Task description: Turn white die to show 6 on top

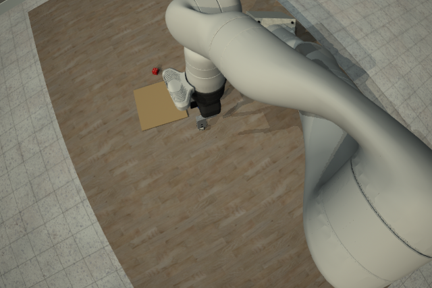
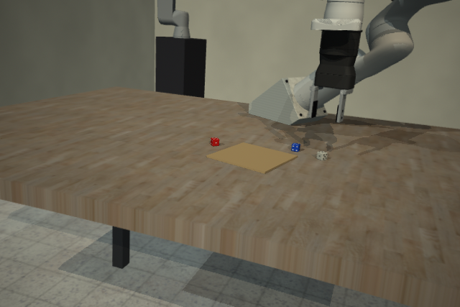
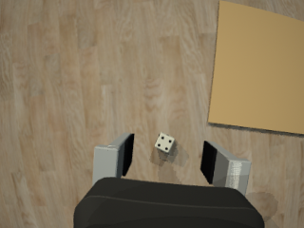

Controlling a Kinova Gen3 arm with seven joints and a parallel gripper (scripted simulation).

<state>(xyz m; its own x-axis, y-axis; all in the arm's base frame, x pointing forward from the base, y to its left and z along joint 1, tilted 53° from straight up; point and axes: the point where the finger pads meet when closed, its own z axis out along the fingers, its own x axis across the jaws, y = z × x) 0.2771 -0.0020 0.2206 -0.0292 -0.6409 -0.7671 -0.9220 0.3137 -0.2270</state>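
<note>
Right now the white die is 100 mm below my hand. Also, from my hand: tan mat: 120 mm to the right, 100 mm below, 90 mm ahead; then blue die: 100 mm below, 70 mm to the right, 20 mm behind; then red die: 230 mm to the right, 100 mm below, 70 mm ahead.
</note>
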